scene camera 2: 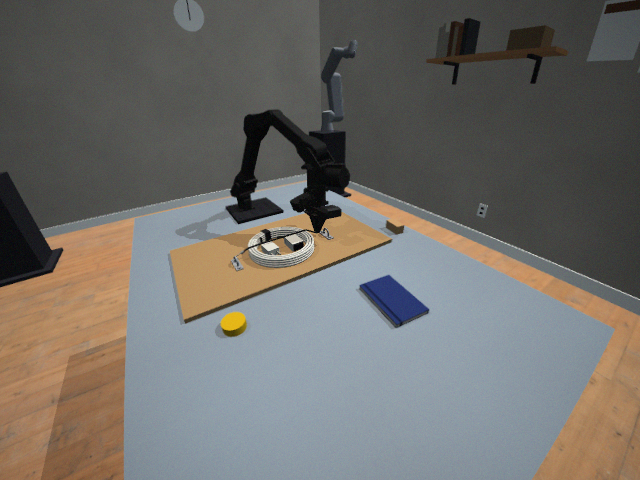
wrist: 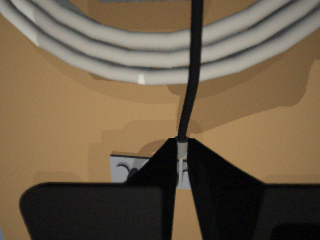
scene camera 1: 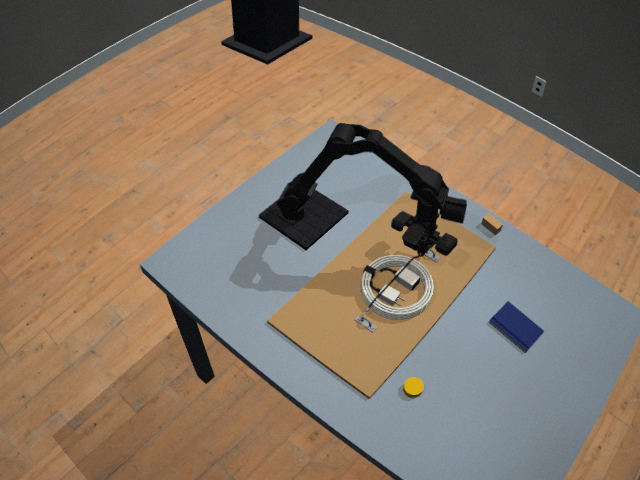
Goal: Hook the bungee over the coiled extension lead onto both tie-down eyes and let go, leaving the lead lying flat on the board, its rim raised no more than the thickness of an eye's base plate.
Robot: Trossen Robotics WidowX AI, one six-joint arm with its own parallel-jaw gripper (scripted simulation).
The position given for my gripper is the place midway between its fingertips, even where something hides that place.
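Observation:
I can see my gripper [scene camera 1: 421, 254], which appears in scene camera 2 [scene camera 2: 317, 232] and in the wrist view [wrist: 181, 145] too. And there is a tie-down eye [wrist: 122, 167], which I see as well.

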